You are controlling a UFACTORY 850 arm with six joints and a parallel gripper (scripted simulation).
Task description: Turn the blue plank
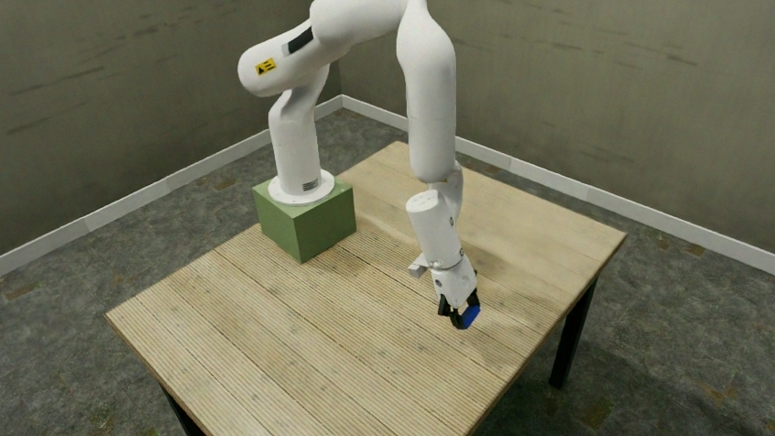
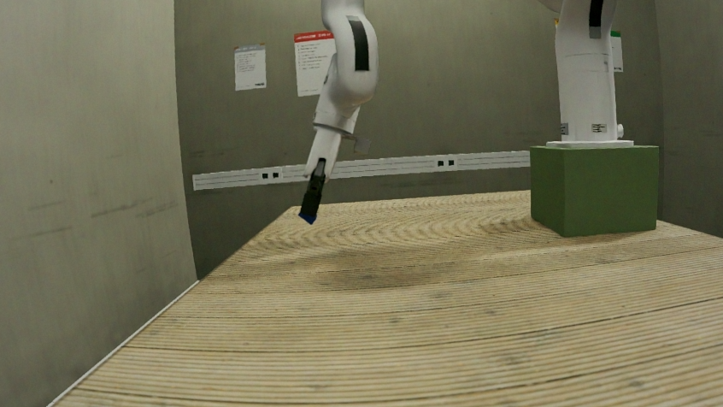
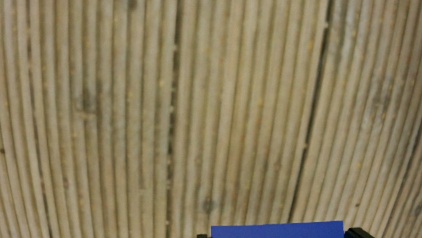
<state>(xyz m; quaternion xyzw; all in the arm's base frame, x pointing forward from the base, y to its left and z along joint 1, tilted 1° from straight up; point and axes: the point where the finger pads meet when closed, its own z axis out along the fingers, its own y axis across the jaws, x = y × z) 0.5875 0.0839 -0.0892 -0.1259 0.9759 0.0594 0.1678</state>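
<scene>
My hand is 10 mm short of the blue plank and 20 mm above it.
</scene>
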